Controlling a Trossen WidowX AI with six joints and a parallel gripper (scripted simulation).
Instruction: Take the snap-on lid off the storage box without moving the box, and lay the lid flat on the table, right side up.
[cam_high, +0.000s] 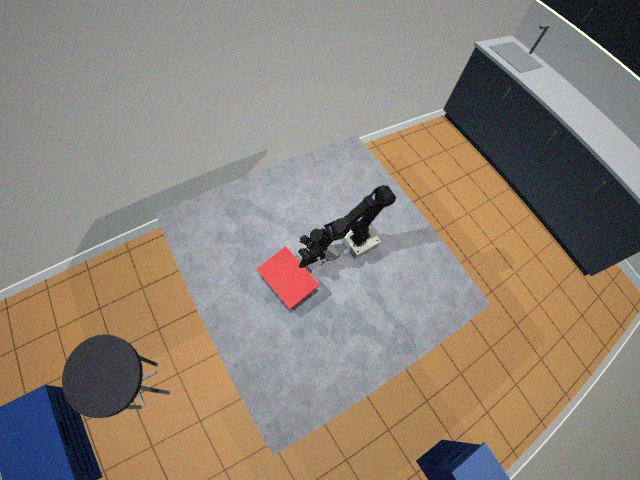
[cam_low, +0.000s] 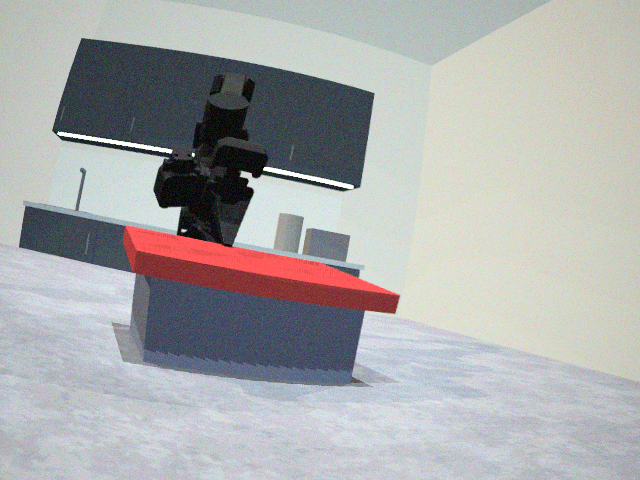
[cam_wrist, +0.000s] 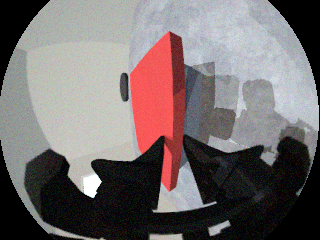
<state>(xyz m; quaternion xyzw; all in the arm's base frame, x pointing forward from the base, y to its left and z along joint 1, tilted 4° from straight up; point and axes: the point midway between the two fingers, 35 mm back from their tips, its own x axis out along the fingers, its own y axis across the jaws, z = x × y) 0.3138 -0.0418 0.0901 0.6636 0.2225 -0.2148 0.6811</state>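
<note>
Right now the red lid is 8 cm ahead of my gripper tip. Round my gripper tip: blue-grey storage box: 7 cm ahead, 5 cm below.
</note>
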